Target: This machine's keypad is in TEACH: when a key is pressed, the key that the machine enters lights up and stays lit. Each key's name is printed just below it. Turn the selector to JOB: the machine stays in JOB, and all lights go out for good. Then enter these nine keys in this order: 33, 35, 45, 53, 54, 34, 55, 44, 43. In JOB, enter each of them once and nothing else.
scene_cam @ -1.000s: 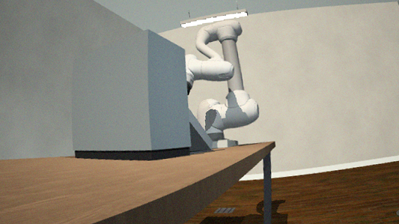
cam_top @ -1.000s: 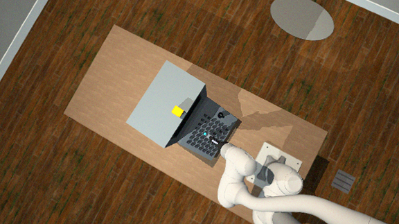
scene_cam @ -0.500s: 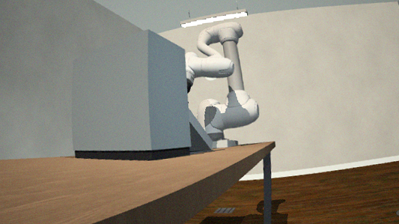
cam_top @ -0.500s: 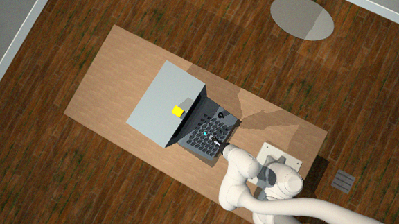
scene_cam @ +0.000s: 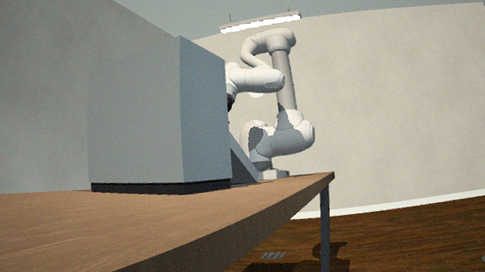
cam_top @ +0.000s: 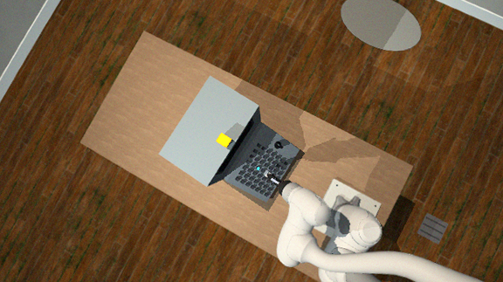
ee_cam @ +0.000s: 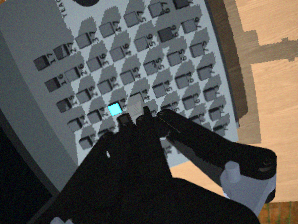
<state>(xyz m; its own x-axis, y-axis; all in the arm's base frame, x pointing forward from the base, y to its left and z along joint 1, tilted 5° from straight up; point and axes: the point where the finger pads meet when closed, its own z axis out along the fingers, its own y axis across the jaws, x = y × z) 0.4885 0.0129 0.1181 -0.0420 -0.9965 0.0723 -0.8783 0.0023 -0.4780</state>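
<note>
My gripper is now 160 mm to the left of the selector knob, 40 mm above it and 30 mm short of it. Round my hand: keypad 90 mm below, 60 mm ahead, 50 mm to the right.
</note>
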